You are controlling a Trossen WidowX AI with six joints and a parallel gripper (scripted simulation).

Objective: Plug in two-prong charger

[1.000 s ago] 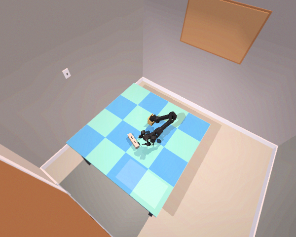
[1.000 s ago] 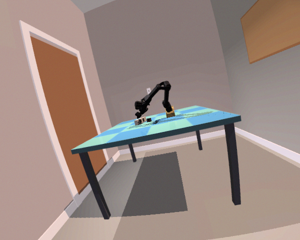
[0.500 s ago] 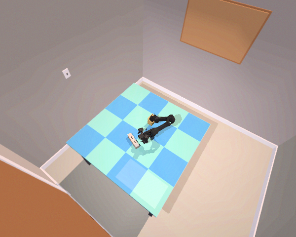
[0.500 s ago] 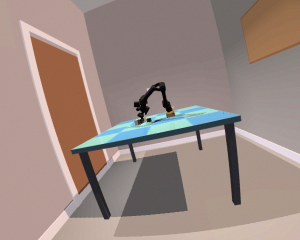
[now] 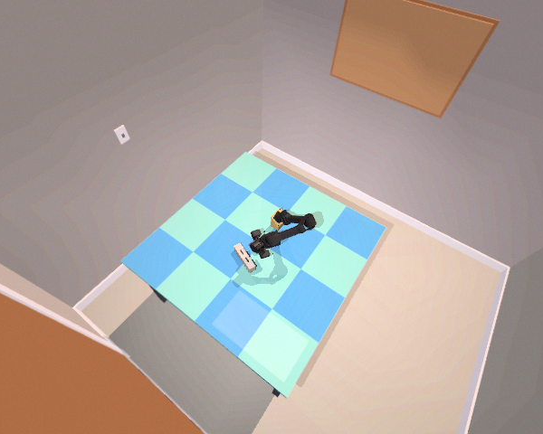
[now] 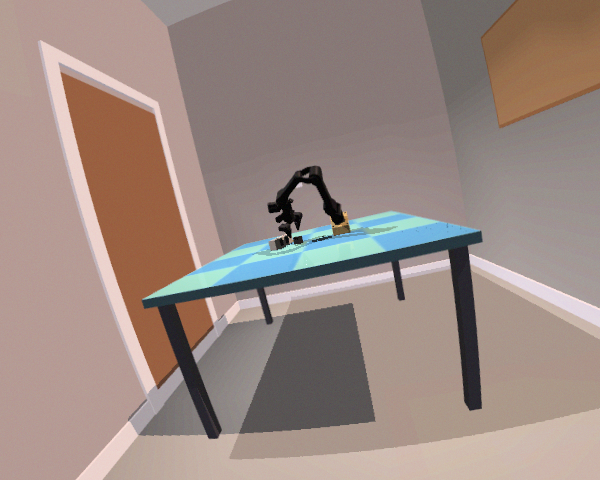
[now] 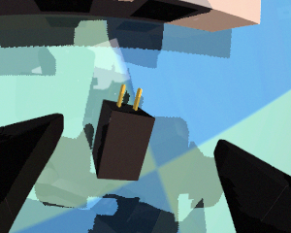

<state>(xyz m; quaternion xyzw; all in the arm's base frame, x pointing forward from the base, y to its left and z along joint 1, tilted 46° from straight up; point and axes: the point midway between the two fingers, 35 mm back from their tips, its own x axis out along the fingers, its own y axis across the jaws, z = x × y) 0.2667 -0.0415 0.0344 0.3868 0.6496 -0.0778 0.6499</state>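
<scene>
The two-prong charger lies 4 cm below my gripper tip.
</scene>
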